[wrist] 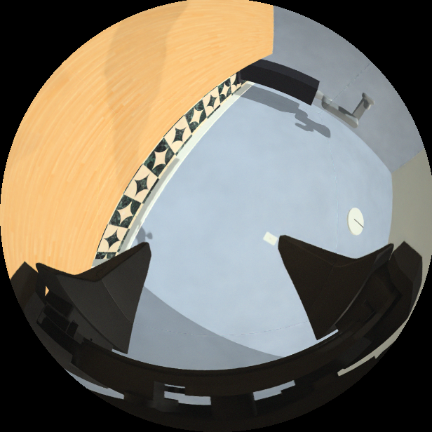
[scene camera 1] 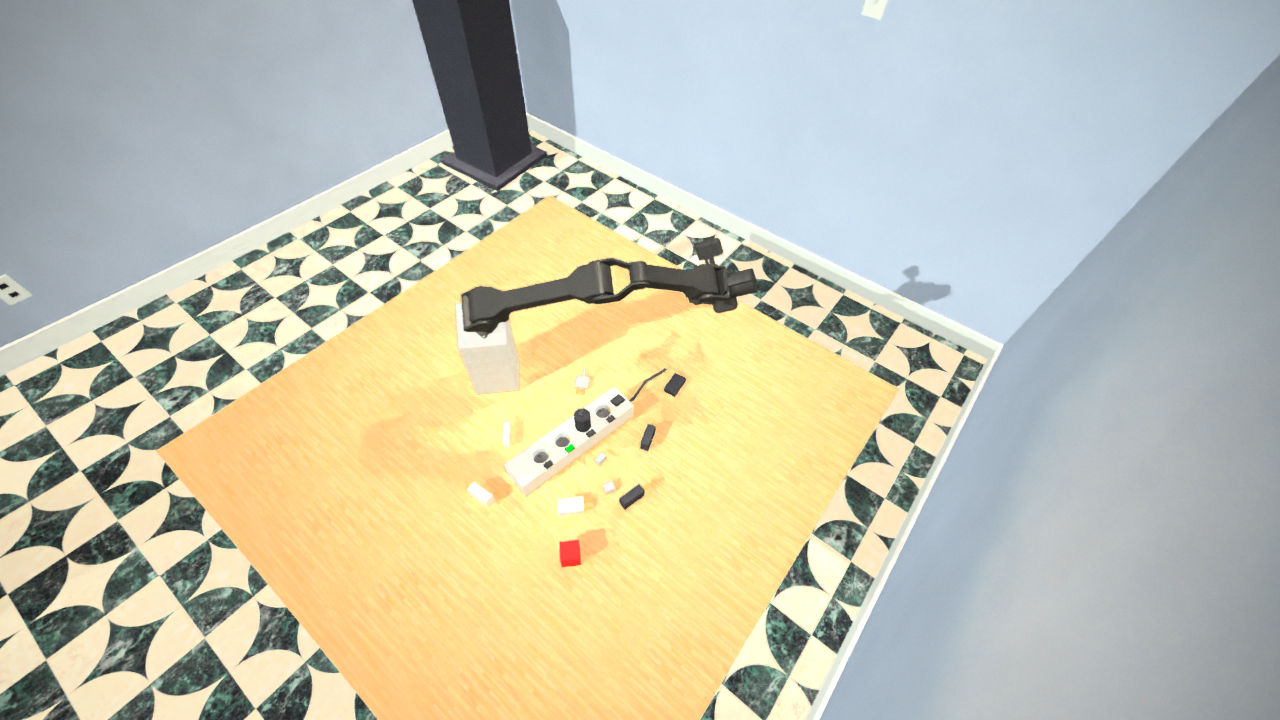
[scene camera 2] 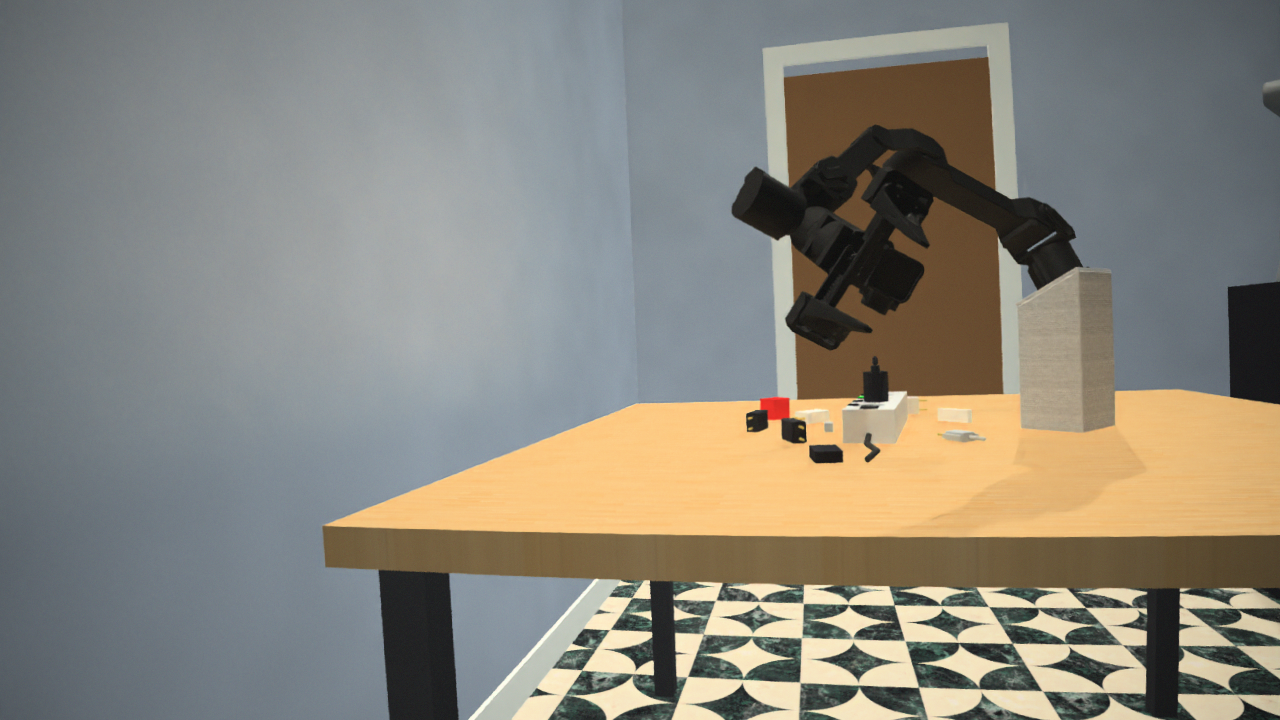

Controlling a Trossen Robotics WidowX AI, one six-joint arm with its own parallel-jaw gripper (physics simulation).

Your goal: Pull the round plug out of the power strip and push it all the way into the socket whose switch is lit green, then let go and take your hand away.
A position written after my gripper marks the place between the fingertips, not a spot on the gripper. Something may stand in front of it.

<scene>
My gripper shows in the wrist view (214,246), in scene camera 1 (720,266) and in scene camera 2 (896,288).
</scene>
